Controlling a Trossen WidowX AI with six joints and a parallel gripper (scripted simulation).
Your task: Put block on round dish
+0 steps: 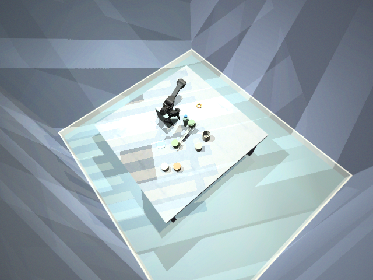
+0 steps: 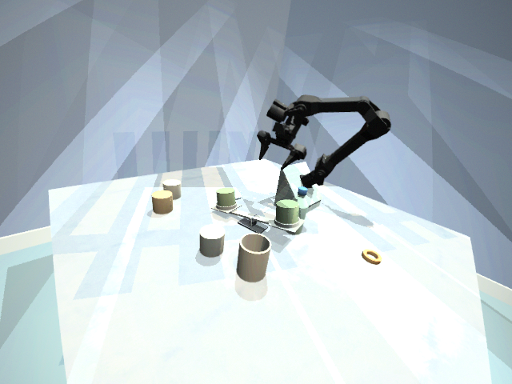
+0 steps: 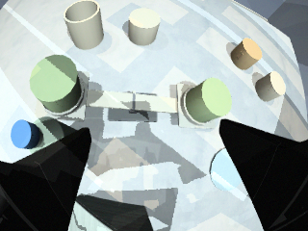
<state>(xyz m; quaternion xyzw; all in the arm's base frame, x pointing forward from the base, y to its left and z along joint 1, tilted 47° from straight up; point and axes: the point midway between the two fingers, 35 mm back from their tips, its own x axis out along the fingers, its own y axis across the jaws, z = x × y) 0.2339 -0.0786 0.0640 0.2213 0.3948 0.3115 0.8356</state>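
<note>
My gripper tip is now 11 cm short of the grey block, 10 cm to the left of it and 18 cm above it. The rest, counted from my gripper tip: pale blue round dish 22 cm to the right, 21 cm below; blue-capped bottle 4 cm behind, 13 cm to the left, 10 cm below; beige cup 21 cm ahead, 20 cm to the left, 17 cm below.
</note>
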